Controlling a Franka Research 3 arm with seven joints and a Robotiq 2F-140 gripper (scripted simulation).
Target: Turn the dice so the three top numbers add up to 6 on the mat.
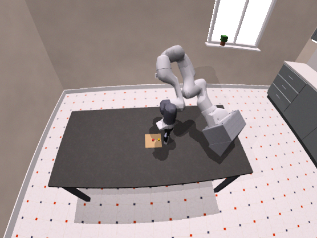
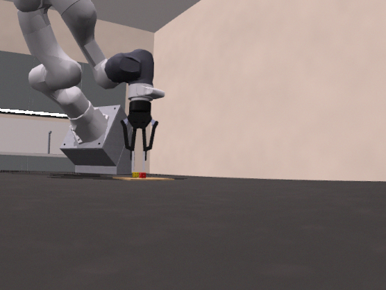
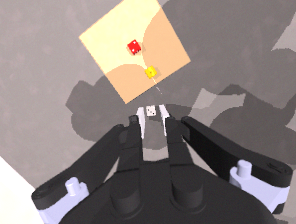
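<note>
The white die is 5 cm below my hand. Also, from my hand: tan mat 9 cm ahead, 7 cm to the right, 5 cm below; then yellow die 5 cm to the right, 5 cm ahead, 4 cm below; then red die 9 cm ahead, 7 cm to the right, 4 cm below.
</note>
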